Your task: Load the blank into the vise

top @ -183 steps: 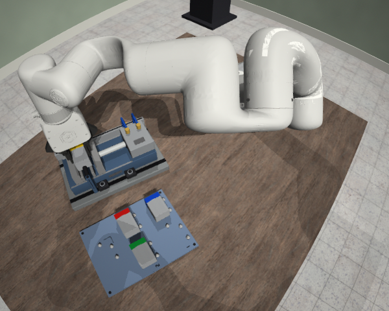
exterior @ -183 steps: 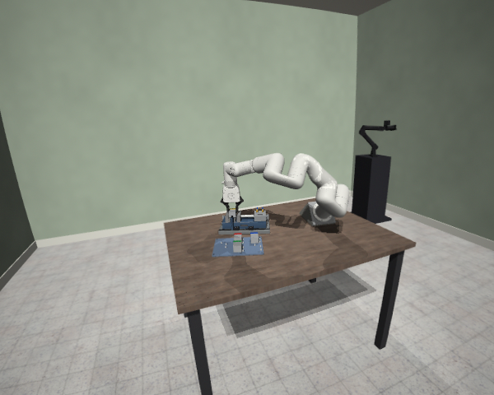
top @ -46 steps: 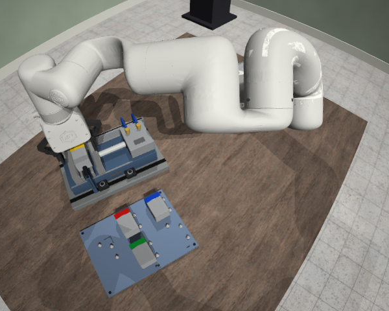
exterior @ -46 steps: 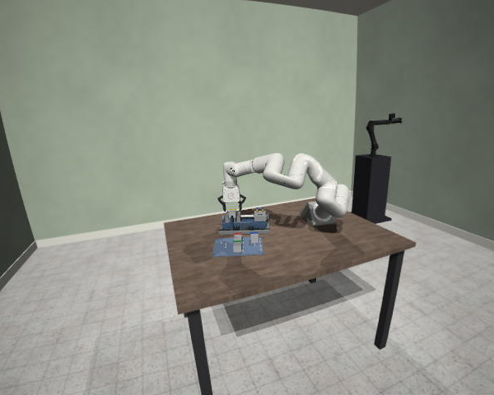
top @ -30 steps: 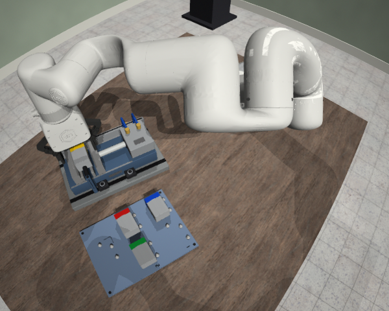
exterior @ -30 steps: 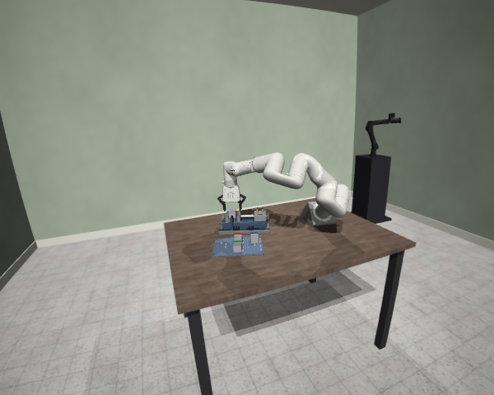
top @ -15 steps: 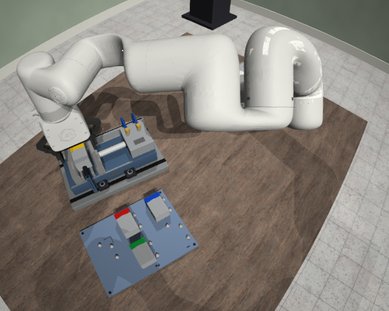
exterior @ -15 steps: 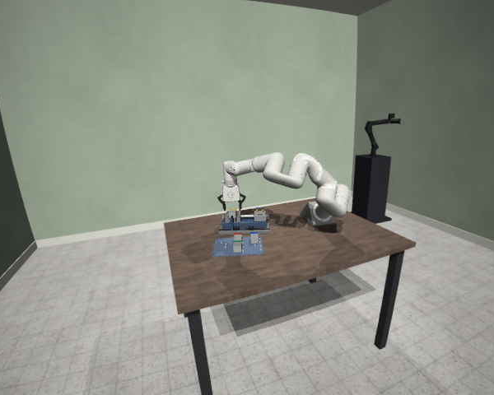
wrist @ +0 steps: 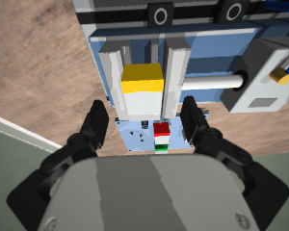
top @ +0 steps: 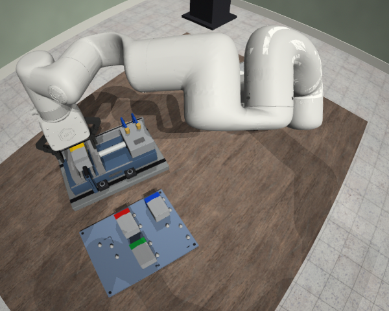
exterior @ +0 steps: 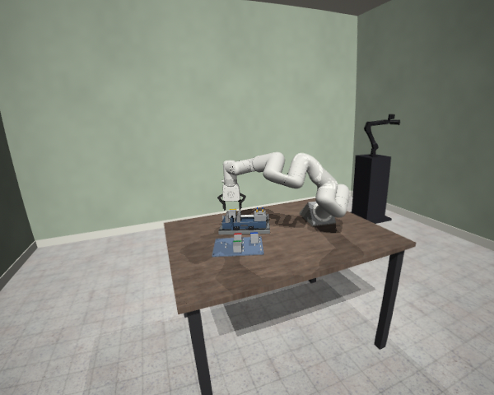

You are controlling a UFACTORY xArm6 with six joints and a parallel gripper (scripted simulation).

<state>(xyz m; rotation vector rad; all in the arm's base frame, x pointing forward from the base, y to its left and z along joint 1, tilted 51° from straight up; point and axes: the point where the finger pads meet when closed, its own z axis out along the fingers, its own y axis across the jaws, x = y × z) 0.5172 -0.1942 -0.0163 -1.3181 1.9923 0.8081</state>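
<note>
Now: hand 3 cm above the yellow-ended blank. Also, from my hand: screw rod (8 cm behind, 5 cm below, 3 cm to the left); vise (9 cm below, 7 cm behind, 2 cm to the left); black work stop (4 cm to the left, 4 cm below, 2 cm ahead).
</note>
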